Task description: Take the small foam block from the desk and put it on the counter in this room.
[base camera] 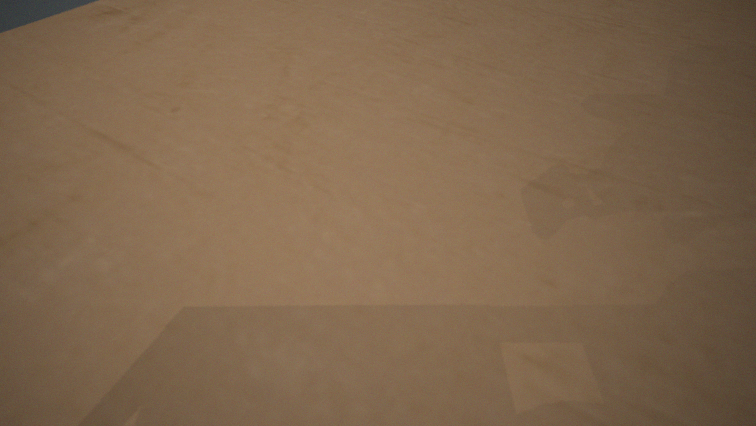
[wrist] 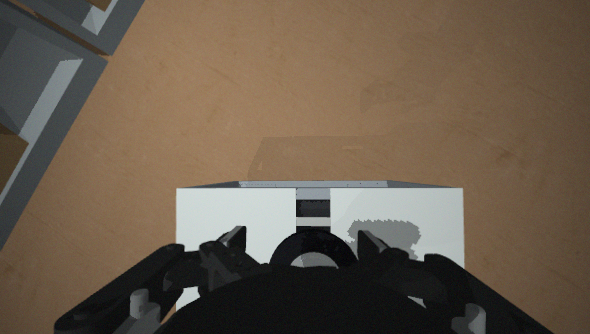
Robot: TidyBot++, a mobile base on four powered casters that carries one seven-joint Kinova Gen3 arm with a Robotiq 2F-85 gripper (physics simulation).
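Frame: origin at the arm's base, x up, y right, z ahead, level; centimetres.
Where they show: gripper, fingertip midpoint: (wrist: pixel 301 240).
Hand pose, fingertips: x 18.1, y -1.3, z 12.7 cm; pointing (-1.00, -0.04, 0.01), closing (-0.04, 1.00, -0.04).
After its pixels a point has its place.
My gripper (wrist: pixel 301 240) @(y -1.3, x 18.1, z 12.7 cm) is open and empty in the wrist view, its two black fingers wide apart above the white top of my own base. The small foam block, the desk and the counter do not show clearly in either view; I cannot tell whether the grey-framed structure at the left of the wrist view belongs to any of them.
Grey-framed pieces (wrist: pixel 75 120) @(y -95.6, x -39.5, z 39.4 cm) with open, box-like insides stand at the left and upper left of the wrist view. My white base (wrist: pixel 235 215) @(y -13.9, x -1.4, z 10.2 cm) fills the lower middle. A grey patch (base camera: pixel 37 10) @(y -62.3, x -38.1, z 93.4 cm) shows at the base camera view's top left corner. Faint shadows lie on the brown floor (base camera: pixel 317 211) @(y -6.0, x -39.7, z 43.3 cm).
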